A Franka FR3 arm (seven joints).
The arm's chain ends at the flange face. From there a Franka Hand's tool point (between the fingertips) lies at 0.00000 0.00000 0.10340 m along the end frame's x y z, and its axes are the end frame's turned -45 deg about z.
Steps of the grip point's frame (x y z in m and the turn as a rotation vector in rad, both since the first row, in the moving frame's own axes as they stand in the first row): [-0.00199, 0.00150, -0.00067, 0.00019, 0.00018, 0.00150]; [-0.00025, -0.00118, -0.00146, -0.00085, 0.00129, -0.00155]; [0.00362, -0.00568, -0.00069, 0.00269, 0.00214, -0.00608]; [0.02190, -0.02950, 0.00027, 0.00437, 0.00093, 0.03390]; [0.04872, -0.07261, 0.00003, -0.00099, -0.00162, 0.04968]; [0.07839, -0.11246, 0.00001, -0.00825, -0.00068, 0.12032]
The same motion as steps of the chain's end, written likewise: [-0.00035, 0.00249, -0.00067, 0.00026, -0.00001, 0.00150]; [-0.00117, -0.00063, -0.00146, 0.00031, 0.00151, -0.00155]; [-0.00142, -0.00622, -0.00069, 0.00342, -0.00039, -0.00608]; [-0.00513, -0.03595, 0.00027, 0.00375, -0.00243, 0.03390]; [-0.01684, -0.08598, 0.00003, -0.00185, -0.00045, 0.04968]; [-0.02460, -0.13564, 0.00001, -0.00631, 0.00535, 0.12032]
